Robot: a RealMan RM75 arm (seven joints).
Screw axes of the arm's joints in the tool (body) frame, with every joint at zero. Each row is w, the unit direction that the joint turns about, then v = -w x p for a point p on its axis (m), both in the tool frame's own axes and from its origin. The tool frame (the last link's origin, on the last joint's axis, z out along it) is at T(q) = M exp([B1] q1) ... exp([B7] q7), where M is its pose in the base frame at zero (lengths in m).
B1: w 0 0 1 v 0 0 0
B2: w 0 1 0 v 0.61 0 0
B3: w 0 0 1 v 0 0 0
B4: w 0 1 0 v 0.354 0 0
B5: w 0 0 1 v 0 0 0
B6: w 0 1 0 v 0.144 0 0
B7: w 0 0 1 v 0 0 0
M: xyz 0 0 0.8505 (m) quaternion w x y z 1 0 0 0
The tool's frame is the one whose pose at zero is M.
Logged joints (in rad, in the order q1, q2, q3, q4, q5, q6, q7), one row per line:
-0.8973, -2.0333, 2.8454, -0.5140, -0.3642, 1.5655, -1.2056
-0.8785, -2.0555, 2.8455, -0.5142, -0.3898, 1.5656, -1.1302
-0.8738, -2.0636, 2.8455, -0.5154, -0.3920, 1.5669, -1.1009
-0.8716, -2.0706, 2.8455, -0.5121, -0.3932, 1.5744, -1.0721
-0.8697, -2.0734, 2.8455, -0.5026, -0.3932, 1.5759, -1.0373
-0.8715, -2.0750, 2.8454, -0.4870, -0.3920, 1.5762, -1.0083
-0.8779, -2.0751, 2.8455, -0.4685, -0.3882, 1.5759, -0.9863
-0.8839, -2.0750, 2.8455, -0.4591, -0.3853, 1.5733, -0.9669
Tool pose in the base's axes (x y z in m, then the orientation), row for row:
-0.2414, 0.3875, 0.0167, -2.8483, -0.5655, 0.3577
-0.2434, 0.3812, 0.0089, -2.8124, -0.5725, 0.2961
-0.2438, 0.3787, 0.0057, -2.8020, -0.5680, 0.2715
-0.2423, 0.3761, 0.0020, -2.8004, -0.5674, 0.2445
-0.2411, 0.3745, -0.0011, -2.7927, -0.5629, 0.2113
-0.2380, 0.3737, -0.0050, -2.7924, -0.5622, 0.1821
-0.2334, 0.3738, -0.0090, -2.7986, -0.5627, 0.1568
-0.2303, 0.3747, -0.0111, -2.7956, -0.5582, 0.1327
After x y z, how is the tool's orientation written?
As angles about the fixed x, y, z axes (roll, pitch, yaw), in radians.
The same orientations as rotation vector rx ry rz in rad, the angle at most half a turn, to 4 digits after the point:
-2.6109, -0.5886, -0.6942
-2.6022, -0.5191, -0.7066
-2.6052, -0.4896, -0.7042
-2.6152, -0.4555, -0.7115
-2.6232, -0.4141, -0.7133
-2.6343, -0.3764, -0.7216
-2.6491, -0.3421, -0.7325
-2.6566, -0.3106, -0.7329

